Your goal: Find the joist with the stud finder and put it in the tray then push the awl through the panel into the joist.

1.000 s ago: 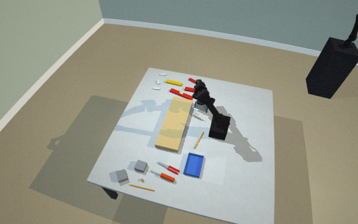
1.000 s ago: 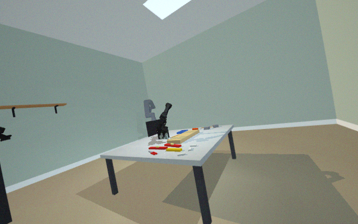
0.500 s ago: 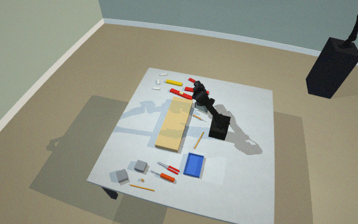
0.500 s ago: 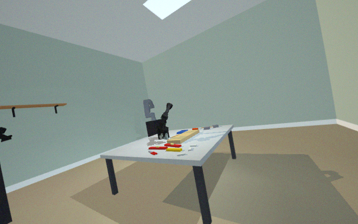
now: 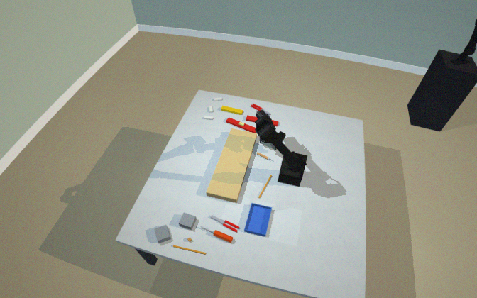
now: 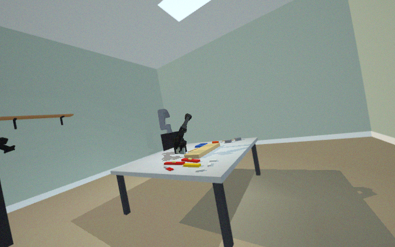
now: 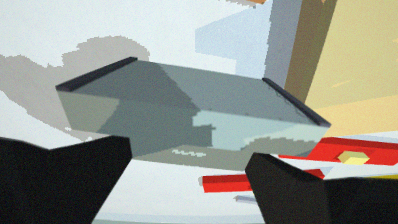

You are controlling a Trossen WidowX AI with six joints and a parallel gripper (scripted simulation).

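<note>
The stud finder is 20 mm ahead of my gripper tip. The rest, counted from my gripper tip: square indicator (30 mm ahead, 20 mm to the right); awl (110 mm to the left, 70 mm below); yellow bar (350 mm ahead, 240 mm to the right, 70 mm below).
</note>
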